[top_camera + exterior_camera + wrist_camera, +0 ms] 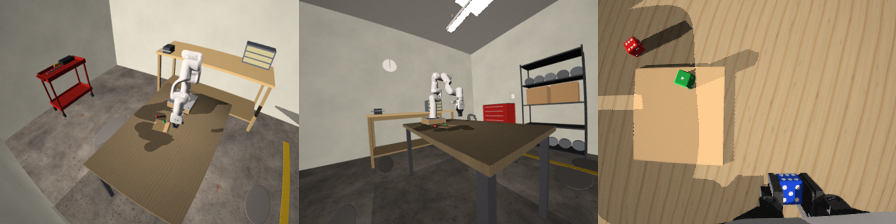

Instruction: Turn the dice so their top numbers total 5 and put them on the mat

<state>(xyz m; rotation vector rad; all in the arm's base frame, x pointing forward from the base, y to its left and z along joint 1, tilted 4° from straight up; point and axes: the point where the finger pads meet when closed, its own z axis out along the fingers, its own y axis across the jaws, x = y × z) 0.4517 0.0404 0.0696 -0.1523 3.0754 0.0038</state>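
Right now my hand is 1 cm above the blue die. Round my hand: tan mat 5 cm behind, 15 cm to the right, 11 cm below; red die 14 cm behind, 23 cm to the right, 10 cm below; green die 10 cm behind, 14 cm to the right, 10 cm below.
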